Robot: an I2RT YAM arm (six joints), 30 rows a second.
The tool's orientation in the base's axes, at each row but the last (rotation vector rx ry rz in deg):
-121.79, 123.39, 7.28
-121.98, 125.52, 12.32
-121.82, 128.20, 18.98
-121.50, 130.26, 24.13
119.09, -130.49, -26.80
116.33, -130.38, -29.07
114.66, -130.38, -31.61
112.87, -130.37, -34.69
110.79, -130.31, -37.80
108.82, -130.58, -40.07
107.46, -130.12, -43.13
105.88, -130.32, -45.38
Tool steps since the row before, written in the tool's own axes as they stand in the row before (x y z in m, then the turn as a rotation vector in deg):
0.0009, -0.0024, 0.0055, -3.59, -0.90, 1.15
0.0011, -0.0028, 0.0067, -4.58, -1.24, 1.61
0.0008, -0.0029, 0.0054, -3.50, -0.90, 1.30
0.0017, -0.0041, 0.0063, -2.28, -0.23, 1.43
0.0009, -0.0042, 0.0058, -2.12, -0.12, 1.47
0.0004, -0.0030, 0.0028, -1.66, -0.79, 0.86
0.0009, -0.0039, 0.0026, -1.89, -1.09, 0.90
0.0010, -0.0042, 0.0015, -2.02, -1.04, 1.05
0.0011, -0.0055, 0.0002, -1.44, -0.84, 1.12
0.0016, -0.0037, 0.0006, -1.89, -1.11, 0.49
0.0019, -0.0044, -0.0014, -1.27, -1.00, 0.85
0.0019, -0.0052, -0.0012, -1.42, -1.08, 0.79
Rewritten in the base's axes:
0.0025, -0.0002, -0.0055, 0.97, 3.70, -0.62
0.0025, -0.0001, -0.0069, 1.32, 4.74, -0.94
0.0022, 0.0001, -0.0058, 0.95, 3.64, -0.78
0.0027, -0.0006, -0.0072, 0.17, 2.50, -1.00
0.0027, 0.0000, -0.0067, 0.03, 2.36, -1.04
0.0021, -0.0001, -0.0035, 0.77, 1.73, -0.73
0.0028, -0.0006, -0.0038, 1.08, 1.93, -0.82
0.0033, -0.0010, -0.0030, 1.01, 2.10, -0.91
0.0048, -0.0016, -0.0025, 0.68, 1.59, -1.02
0.0028, -0.0018, -0.0024, 1.25, 1.80, -0.47
0.0040, -0.0027, -0.0011, 0.87, 1.34, -0.88
0.0046, -0.0028, -0.0018, 1.00, 1.45, -0.83

